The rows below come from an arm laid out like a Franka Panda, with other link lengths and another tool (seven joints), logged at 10 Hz.
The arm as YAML. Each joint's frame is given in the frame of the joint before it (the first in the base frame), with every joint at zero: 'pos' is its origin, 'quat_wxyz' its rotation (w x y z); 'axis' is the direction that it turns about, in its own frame. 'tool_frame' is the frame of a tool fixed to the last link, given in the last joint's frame.
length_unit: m
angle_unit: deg
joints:
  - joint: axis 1
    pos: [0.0, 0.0, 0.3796]
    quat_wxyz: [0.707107, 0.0, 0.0, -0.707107]
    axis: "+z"
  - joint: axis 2
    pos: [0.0, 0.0, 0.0]
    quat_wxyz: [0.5, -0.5, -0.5, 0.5]
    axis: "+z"
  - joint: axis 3
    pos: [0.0, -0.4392, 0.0]
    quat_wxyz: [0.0, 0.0, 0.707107, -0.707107]
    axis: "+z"
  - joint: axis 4
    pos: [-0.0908, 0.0, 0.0]
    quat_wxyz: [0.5, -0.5, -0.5, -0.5]
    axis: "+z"
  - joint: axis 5
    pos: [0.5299, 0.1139, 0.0]
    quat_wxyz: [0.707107, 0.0, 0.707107, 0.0]
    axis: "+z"
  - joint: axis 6
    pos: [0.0, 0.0, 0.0]
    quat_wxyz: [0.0, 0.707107, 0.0, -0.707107]
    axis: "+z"
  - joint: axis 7
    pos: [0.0, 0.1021, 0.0]
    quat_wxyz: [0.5, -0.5, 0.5, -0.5]
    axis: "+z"
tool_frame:
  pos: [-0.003, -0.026, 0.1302]
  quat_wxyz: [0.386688, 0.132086, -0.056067, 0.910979]
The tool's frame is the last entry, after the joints.
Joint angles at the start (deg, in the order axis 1, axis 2, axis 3, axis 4, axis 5, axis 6, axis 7):
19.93 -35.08 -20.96 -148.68 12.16 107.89 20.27
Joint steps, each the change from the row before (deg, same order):
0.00 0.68 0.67 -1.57 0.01 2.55 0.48
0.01 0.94 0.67 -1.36 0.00 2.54 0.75
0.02 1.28 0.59 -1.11 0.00 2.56 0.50
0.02 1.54 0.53 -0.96 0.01 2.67 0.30
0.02 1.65 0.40 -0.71 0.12 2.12 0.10
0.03 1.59 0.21 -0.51 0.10 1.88 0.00
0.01 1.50 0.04 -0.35 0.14 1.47 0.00
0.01 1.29 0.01 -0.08 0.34 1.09 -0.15
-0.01 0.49 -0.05 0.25 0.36 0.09 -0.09
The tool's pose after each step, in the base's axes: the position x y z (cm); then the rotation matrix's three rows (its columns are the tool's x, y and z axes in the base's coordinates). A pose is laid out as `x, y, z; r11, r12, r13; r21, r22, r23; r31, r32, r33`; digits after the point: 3 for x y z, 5 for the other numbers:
43.994, -0.885, 50.646; 0.84071, 0.37731, -0.38838; 0.49000, -0.83536, 0.24915; -0.23043, -0.39977, -0.88718
44.031, -0.228, 48.996; 0.84740, 0.36552, -0.38511; 0.47426, -0.84719, 0.23948; -0.23873, -0.38558, -0.89126
44.208, 0.320, 47.346; 0.85284, 0.35600, -0.38200; 0.46036, -0.85788, 0.22830; -0.24643, -0.37056, -0.89552
44.472, 0.777, 45.662; 0.85770, 0.34834, -0.37817; 0.44765, -0.86773, 0.21601; -0.25290, -0.35456, -0.90018
44.708, 1.127, 44.058; 0.85952, 0.34131, -0.38042; 0.43834, -0.87505, 0.20530; -0.26282, -0.34321, -0.90174
44.960, 1.309, 42.639; 0.86130, 0.33474, -0.38225; 0.42970, -0.88136, 0.19640; -0.27115, -0.33341, -0.90295
45.173, 1.343, 41.368; 0.86274, 0.32591, -0.38661; 0.42050, -0.88705, 0.19059; -0.28083, -0.32700, -0.90234
45.445, 1.355, 40.457; 0.86417, 0.31876, -0.38935; 0.41362, -0.89064, 0.18887; -0.28657, -0.32426, -0.90152
45.666, 1.328, 40.327; 0.86532, 0.31373, -0.39090; 0.41028, -0.89134, 0.19283; -0.28793, -0.32724, -0.90001

